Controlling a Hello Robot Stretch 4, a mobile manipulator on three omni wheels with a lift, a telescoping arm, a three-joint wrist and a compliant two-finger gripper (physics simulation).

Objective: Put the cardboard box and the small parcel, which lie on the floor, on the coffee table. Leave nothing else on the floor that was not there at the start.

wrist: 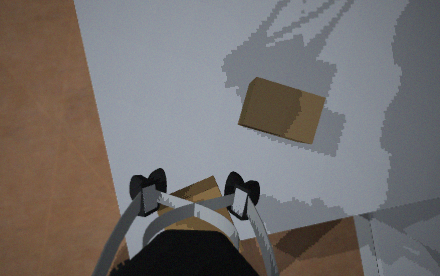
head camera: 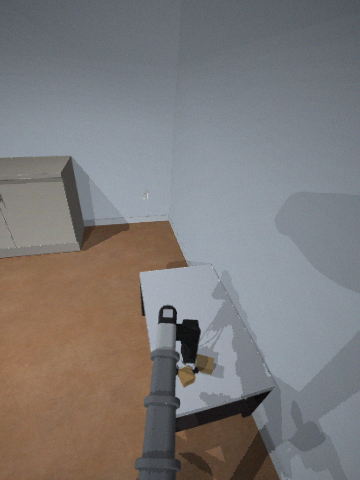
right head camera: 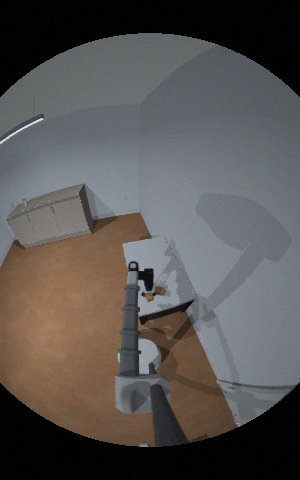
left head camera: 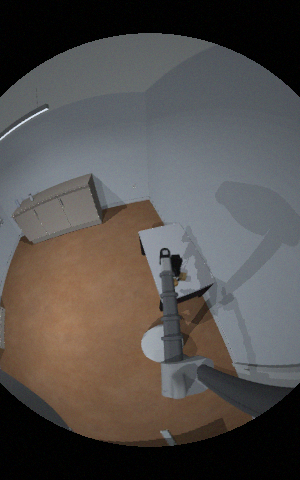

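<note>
The cardboard box, a brown block, lies on the white top of the coffee table. My gripper is shut on the small parcel, with one black fingertip on each side of it. In the wrist view the parcel is at the bottom centre, partly hidden by the finger straps and the gripper body. It hangs over the table's near part, beside the cardboard box and apart from it.
A wall runs along the table's right side. A beige cabinet stands against the far wall at the left. My telescoping arm reaches over the table's near left edge. Brown floor lies left of the table.
</note>
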